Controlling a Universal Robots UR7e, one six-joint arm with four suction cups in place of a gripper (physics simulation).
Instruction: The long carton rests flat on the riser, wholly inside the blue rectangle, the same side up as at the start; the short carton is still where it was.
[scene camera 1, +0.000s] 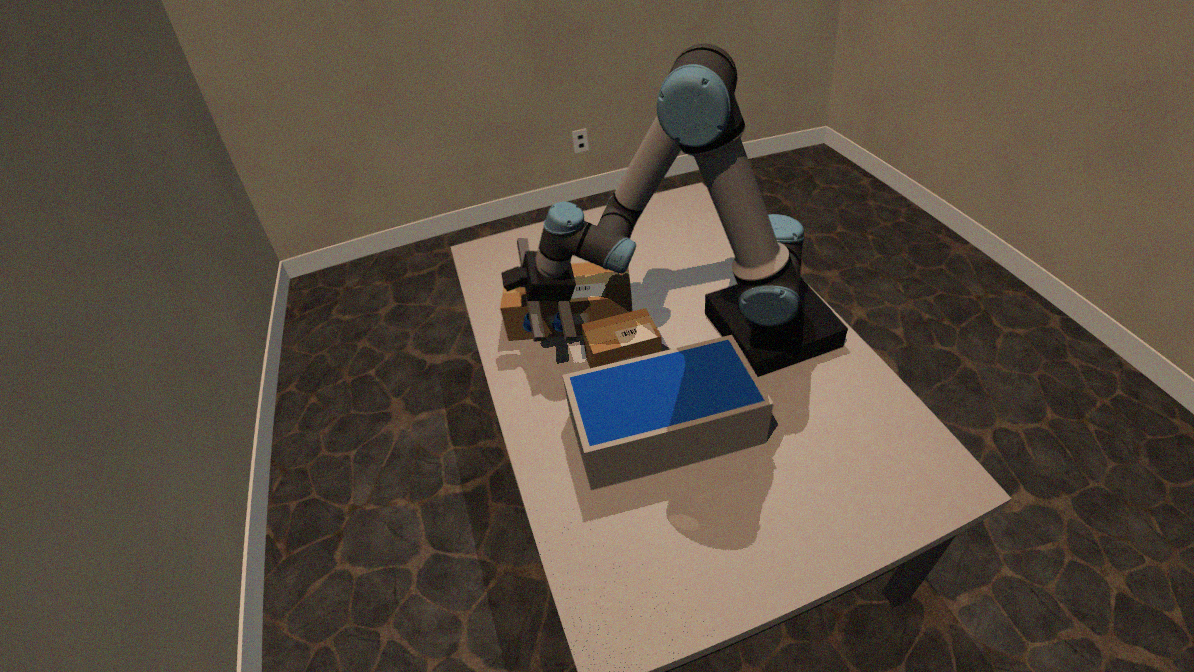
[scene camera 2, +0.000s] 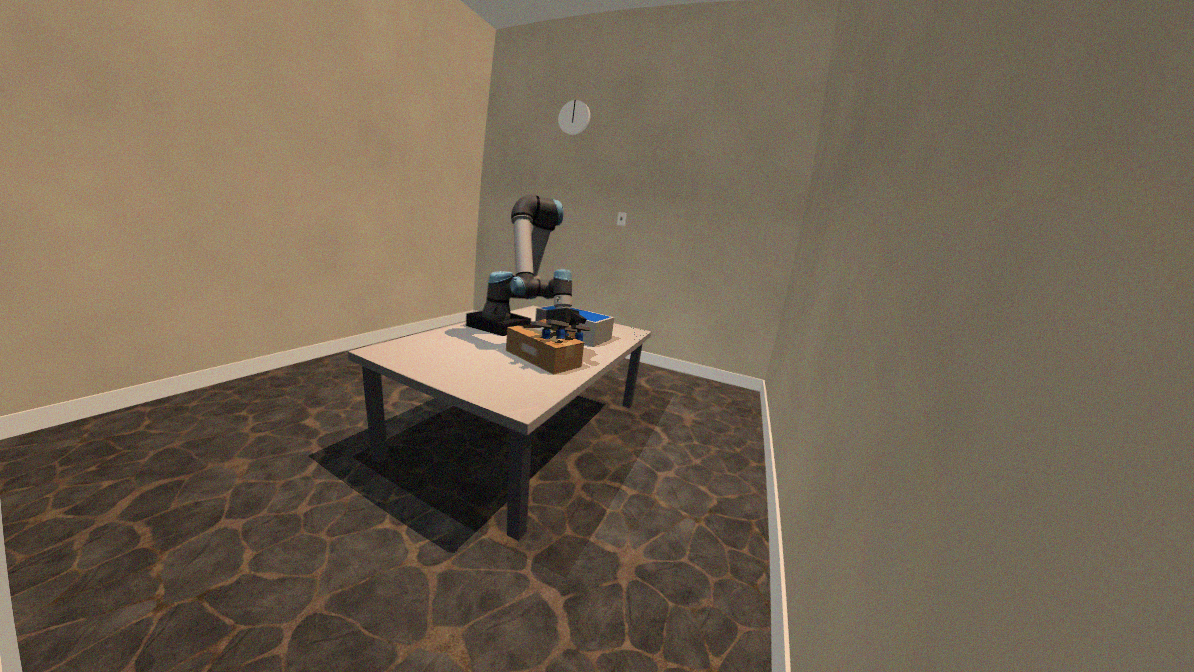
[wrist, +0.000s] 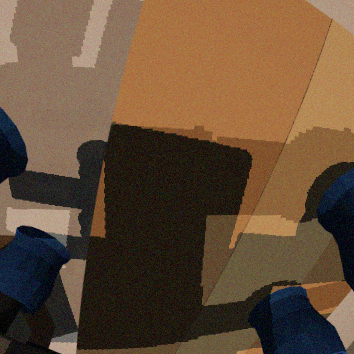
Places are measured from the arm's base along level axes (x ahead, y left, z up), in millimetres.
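Where they show: hand at its tool point: (scene camera 1: 540, 301) (scene camera 2: 563, 340) (wrist: 160, 234); arm's base at its link origin: (scene camera 2: 496, 316).
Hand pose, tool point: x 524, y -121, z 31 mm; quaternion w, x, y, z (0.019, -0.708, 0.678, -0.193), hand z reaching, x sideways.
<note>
Things, the pixels of their top centre, and the offset from my tool point. Level surfaces: height alone.
- long carton at its top centre: (wrist: 218, 344) (scene camera 1: 565, 282) (scene camera 2: 544, 334) dx -68, dy -39, dz +14 mm
- short carton at its top centre: (scene camera 1: 620, 330) (scene camera 2: 557, 322) dx -159, dy +166, dz +14 mm
- riser at its top centre: (scene camera 1: 664, 389) (scene camera 2: 575, 312) dx -202, dy +370, dz +29 mm
- blue rectangle at its top centre: (scene camera 1: 664, 389) (scene camera 2: 575, 312) dx -202, dy +370, dz +29 mm
- pale table at its surface level: dz -91 mm
The long carton (scene camera 1: 513, 308) (scene camera 2: 544, 352) (wrist: 218, 70) lies flat on the table, behind and left of the riser. My suction gripper (scene camera 1: 549, 320) (scene camera 2: 556, 331) is down on its top. In the wrist view the right blue cups (wrist: 295, 319) sit over the carton, while the left cups (wrist: 31, 267) hang past its long edge over the table. The short carton (scene camera 1: 621, 335) lies on the table between the long carton and the riser. The riser (scene camera 1: 675, 447) (scene camera 2: 597, 331) carries the blue rectangle (scene camera 1: 635, 400) (scene camera 2: 589, 315), which is bare.
The arm's black base (scene camera 1: 821, 334) stands right behind the riser's far right corner. The forearm reaches across above both cartons. The pale table (scene camera 1: 728, 567) (scene camera 2: 461, 374) stands on a stone-pattern floor, with its edge just left of the long carton.
</note>
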